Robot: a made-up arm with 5 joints.
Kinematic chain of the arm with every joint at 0, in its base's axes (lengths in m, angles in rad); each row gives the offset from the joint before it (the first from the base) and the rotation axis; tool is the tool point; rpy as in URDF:
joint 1: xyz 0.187 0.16 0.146 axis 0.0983 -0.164 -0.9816
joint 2: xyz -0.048 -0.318 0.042 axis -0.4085 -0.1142 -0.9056
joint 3: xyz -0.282 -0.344 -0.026 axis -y
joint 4: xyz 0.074 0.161 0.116 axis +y
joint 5: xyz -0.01 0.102 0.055 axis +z
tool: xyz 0.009 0.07 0 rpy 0.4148 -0.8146 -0.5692
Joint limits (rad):
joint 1: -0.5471..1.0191
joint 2: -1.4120..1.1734
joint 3: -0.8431..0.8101
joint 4: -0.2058..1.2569
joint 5: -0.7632..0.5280
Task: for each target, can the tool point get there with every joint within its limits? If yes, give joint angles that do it. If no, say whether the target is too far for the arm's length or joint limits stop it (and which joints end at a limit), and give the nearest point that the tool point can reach.
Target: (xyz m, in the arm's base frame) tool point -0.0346 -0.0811 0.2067
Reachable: yes | joints 0.2377 0.5528 -0.3462 0.8822 -0.6388
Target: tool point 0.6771 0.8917 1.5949
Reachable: no: too far | nearest point 0.0583 0.3557 0.2265 | short by 1.595 m
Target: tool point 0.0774 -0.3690 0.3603
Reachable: yes | joints -0.2140 -0.6350 0.3093 0.6593 0.2602
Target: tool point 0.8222 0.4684 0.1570
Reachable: no: joint limits stop it (at a limit: joint 1, joint 2, joint 3, joint 5) | nearest point 0.0894 0.3736 0.1719 | short by 0.739 m
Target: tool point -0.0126 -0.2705 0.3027
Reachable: yes | joints 0.0535 -0.5789 -0.2186 -0.0031 -0.0340
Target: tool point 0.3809 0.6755 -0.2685
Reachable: no: joint limits stop it (at a limit: joint 1, joint 2, joint 3, joint 4, joint 5) | nearest point 0.0842 0.3746 0.1418 | short by 0.589 m
